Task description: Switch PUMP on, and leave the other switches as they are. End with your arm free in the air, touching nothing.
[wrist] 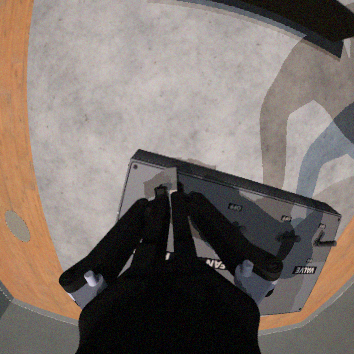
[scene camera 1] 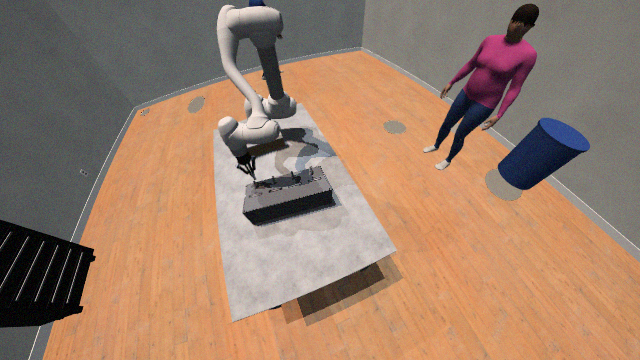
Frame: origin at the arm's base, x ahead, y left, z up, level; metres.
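Where they show: gripper, fingertip midpoint: (wrist: 171, 176) (scene camera 1: 254, 178).
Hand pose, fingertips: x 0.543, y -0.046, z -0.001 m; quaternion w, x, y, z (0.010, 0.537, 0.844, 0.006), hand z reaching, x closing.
Observation:
Each offset is from my fingertips to the top centre of the thing. Level surfaces: height alone.
The grey switch box (scene camera 1: 280, 200) (wrist: 134, 187) stands on the table with several levers along its top. The VALVE lever @[0.039 m ahead, 0.366 m left, 0.031 m up] (wrist: 326, 243) is at the right in the wrist view, beyond another lever @[0.045 m ahead, 0.246 m left, 0.031 m up] (wrist: 289, 236). The FAN label @[0.134 m ahead, 0.130 m left, 0.019 m up] (wrist: 214, 263) shows partly beside my fingers. The word PUMP cannot be read; the gripper hides part of the lettering. My gripper (scene camera 1: 254, 178) (wrist: 171, 176) is shut and points down at the end lever, leftmost in the scene view. Its fingertips are at or very near this lever; whether they touch is unclear. They hide much of it, and its position cannot be told.
The box stands on a grey table @[0.096 m down] (scene camera 1: 300, 270). A dark, low object (wrist: 300, 17) lies on the table near the arm's base. A person in pink (scene camera 1: 492, 75) and a blue barrel (scene camera 1: 542, 155) stand to the right. A black slatted structure (scene camera 1: 45, 272) is at the left.

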